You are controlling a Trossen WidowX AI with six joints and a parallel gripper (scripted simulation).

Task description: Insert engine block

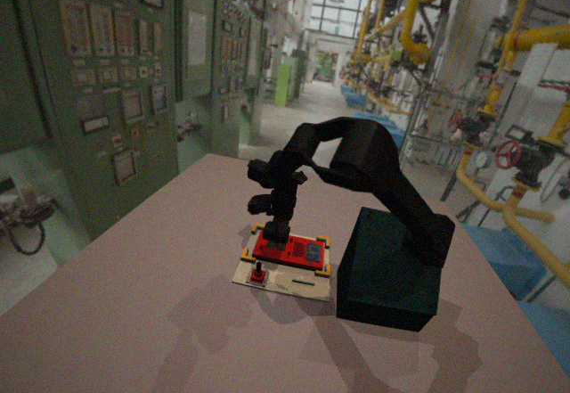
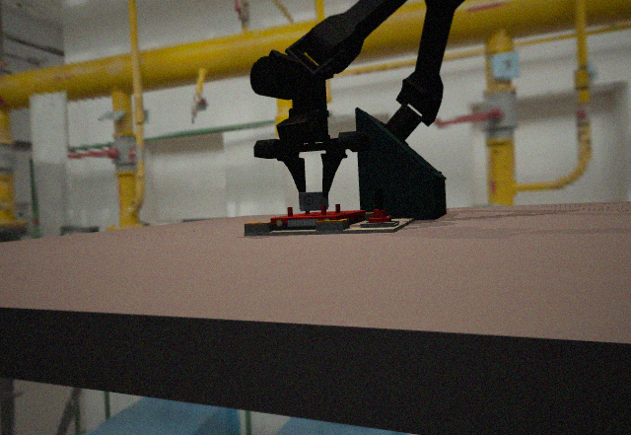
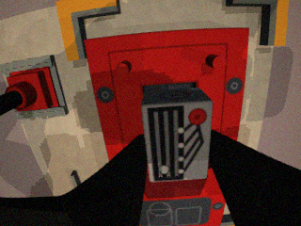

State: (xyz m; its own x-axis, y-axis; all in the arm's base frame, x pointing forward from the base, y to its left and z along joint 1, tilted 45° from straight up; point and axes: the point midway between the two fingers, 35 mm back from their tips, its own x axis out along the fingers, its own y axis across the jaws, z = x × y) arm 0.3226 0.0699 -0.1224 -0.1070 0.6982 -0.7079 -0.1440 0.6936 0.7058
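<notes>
Right now the beige base plate is 30 mm behind my gripper tip, 10 mm to the left of it and 40 mm below it. Also, from my gripper tip: grey engine block: 10 mm below; then dark peg: 10 mm ahead, 110 mm to the left, 20 mm below.
</notes>
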